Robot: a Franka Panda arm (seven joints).
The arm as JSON. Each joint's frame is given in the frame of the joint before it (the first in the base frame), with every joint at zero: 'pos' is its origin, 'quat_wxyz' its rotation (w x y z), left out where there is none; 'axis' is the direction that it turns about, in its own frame. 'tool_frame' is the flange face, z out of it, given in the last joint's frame.
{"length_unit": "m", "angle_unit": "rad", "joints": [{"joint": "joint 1", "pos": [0.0, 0.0, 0.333], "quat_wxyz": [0.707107, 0.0, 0.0, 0.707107], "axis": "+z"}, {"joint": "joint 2", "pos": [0.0, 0.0, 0.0], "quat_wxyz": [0.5, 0.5, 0.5, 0.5], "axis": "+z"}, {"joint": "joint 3", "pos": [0.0, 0.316, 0.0], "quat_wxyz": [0.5, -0.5, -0.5, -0.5], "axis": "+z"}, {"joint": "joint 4", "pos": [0.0, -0.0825, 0.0], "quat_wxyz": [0.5, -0.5, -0.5, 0.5], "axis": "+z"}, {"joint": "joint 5", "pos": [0.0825, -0.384, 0.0], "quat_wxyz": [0.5, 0.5, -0.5, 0.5], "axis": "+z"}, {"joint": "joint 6", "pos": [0.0, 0.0, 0.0], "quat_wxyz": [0.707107, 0.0, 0.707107, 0.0], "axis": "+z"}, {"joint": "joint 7", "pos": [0.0, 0.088, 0.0], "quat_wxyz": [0.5, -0.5, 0.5, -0.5], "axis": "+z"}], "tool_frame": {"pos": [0.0, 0.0, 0.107], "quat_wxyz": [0.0, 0.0, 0.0, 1.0]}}
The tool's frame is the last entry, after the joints.
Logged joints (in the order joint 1, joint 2, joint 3, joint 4, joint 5, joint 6, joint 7), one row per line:
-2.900, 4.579, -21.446, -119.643, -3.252, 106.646, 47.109
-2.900, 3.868, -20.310, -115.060, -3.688, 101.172, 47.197
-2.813, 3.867, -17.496, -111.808, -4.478, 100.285, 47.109
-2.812, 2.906, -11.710, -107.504, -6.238, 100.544, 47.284
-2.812, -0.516, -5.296, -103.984, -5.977, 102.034, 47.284
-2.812, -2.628, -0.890, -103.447, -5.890, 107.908, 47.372
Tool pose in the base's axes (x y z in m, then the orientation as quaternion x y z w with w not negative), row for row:
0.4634, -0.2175, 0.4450, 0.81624, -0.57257, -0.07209, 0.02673
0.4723, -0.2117, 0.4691, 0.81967, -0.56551, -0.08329, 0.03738
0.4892, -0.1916, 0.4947, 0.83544, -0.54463, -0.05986, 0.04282
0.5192, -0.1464, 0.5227, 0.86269, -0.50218, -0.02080, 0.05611
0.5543, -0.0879, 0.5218, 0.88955, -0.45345, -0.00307, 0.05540
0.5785, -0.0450, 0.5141, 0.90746, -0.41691, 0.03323, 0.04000
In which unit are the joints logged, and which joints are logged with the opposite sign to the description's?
The joints are logged in degrees. Opposite sign: joint 2.
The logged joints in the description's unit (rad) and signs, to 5 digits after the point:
-0.05061, -0.07992, -0.37430, -2.08816, -0.05676, 1.86132, 0.82221
-0.05061, -0.06751, -0.35448, -2.00818, -0.06437, 1.76578, 0.82374
-0.04910, -0.06749, -0.30536, -1.95142, -0.07816, 1.75030, 0.82221
-0.04908, -0.05072, -0.20438, -1.87630, -0.10887, 1.75482, 0.82526
-0.04908, 0.00901, -0.09243, -1.81486, -0.10432, 1.78083, 0.82526
-0.04908, 0.04587, -0.01553, -1.80549, -0.10280, 1.88335, 0.82680

